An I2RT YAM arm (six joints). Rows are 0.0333 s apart.
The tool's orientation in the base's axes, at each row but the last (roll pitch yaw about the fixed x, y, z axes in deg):
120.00, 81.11, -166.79
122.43, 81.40, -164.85
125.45, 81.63, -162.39
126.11, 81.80, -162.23
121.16, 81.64, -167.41
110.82, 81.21, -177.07
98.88, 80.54, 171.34
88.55, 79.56, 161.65
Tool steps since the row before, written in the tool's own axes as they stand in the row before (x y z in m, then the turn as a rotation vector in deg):
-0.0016, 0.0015, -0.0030, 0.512, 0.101, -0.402
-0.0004, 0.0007, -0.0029, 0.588, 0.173, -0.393
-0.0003, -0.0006, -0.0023, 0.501, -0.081, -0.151
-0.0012, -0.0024, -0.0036, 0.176, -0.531, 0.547
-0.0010, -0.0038, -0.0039, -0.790, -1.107, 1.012
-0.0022, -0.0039, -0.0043, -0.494, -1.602, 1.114
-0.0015, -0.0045, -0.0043, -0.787, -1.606, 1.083
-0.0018, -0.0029, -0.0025, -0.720, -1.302, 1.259
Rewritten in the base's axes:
-0.0020, -0.0024, 0.0020, -0.286, -0.373, -0.461
-0.0014, -0.0025, 0.0007, -0.363, -0.346, -0.528
-0.0001, -0.0024, 0.0004, -0.038, -0.191, -0.493
0.0013, -0.0041, 0.0012, 0.645, 0.342, -0.281
0.0025, -0.0049, 0.0008, 1.468, 0.628, 0.568
0.0027, -0.0053, 0.0019, 1.920, 0.571, 0.199
0.0032, -0.0055, 0.0009, 1.962, 0.533, 0.488
0.0023, -0.0033, 0.0012, 1.716, 0.792, 0.478

